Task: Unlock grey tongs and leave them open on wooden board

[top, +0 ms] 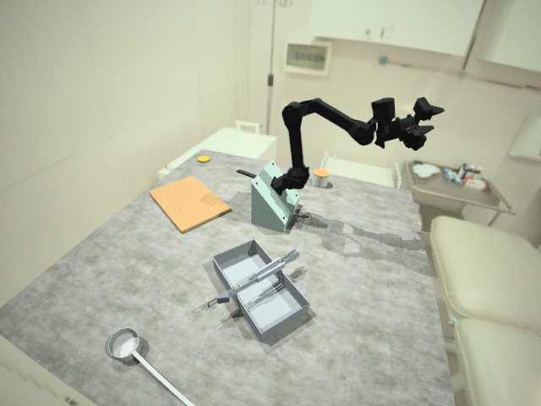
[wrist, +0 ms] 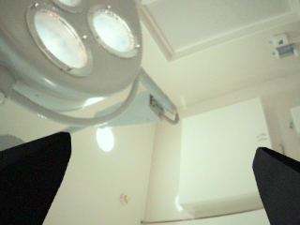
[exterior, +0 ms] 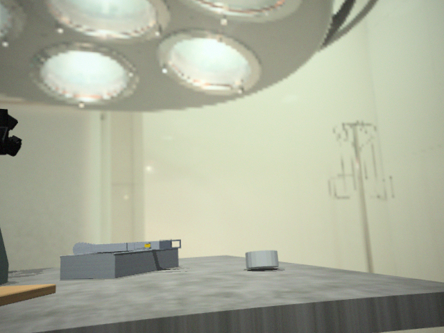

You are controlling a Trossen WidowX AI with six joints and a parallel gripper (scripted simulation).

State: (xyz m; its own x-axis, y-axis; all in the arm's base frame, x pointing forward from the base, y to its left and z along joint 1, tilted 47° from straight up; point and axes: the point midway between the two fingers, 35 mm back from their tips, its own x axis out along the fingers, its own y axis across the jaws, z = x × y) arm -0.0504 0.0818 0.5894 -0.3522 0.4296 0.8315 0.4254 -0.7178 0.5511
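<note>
My gripper tip is now 48 cm to the left of the grey roasting tin, 46 cm above it and 42 cm short of it. Also, from my gripper tip: wooden board: 92 cm to the right, 48 cm below, 7 cm ahead.
</note>
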